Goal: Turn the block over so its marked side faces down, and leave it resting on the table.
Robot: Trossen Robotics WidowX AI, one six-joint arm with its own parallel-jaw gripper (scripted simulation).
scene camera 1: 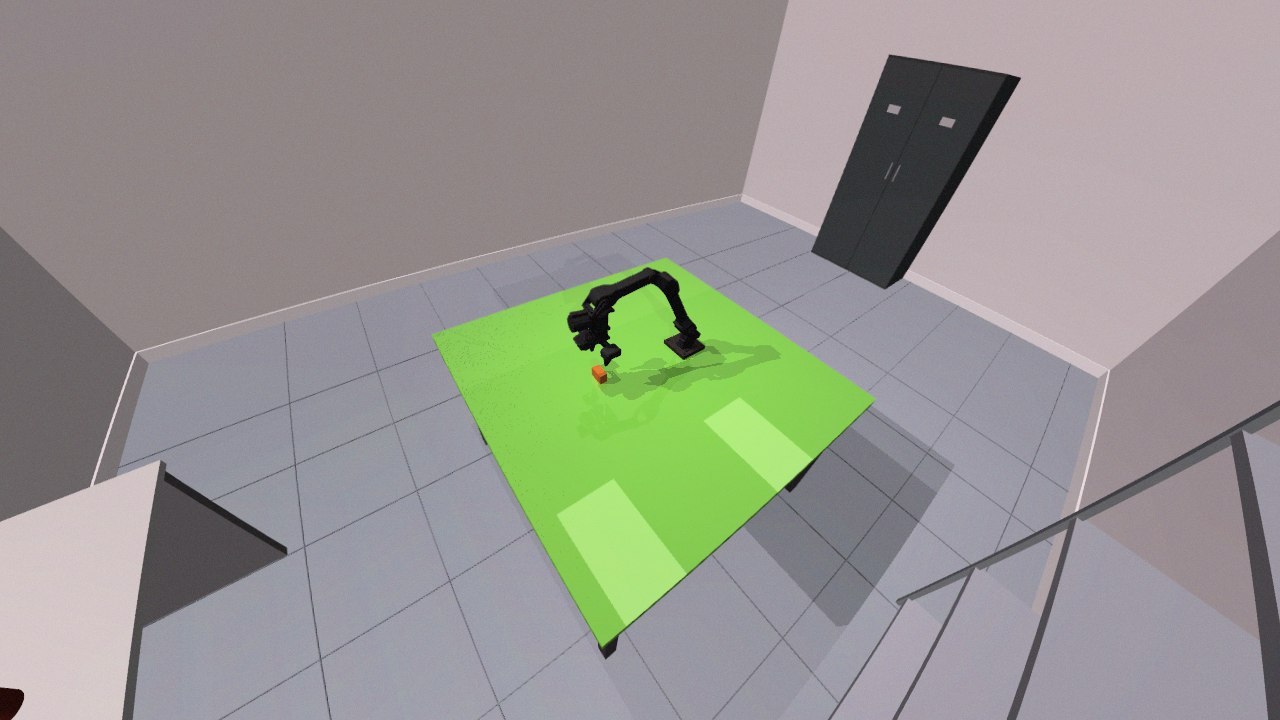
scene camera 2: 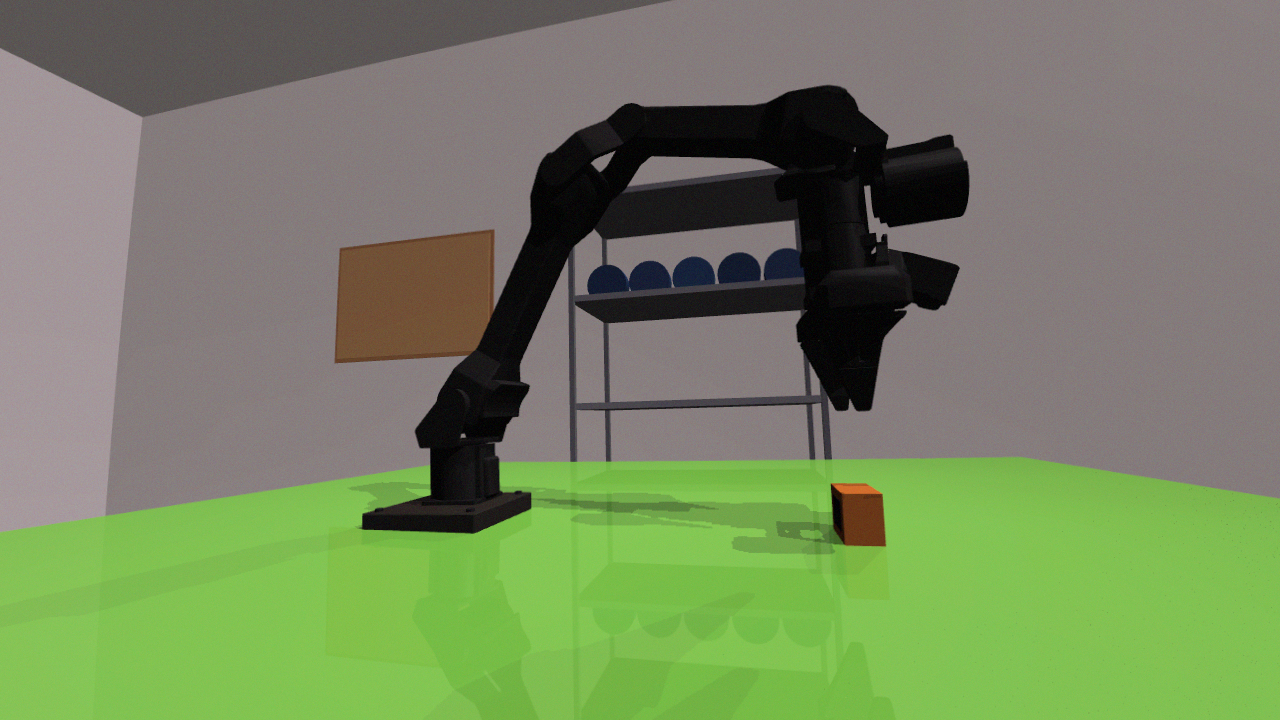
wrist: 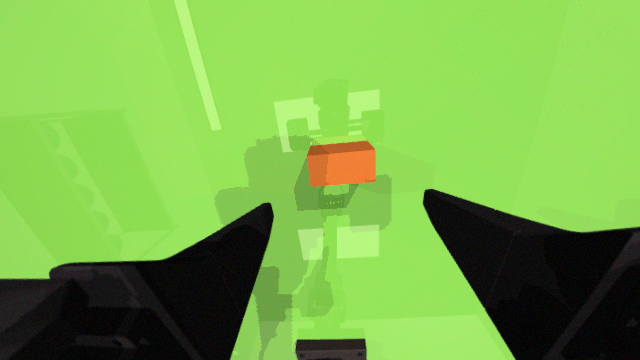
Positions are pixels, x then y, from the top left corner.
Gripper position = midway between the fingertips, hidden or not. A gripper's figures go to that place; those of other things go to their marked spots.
Labels:
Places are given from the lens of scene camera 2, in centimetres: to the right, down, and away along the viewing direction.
gripper (scene camera 2: 851, 411): 18, 4, 42
orange block (scene camera 2: 858, 512): 17, 12, 39

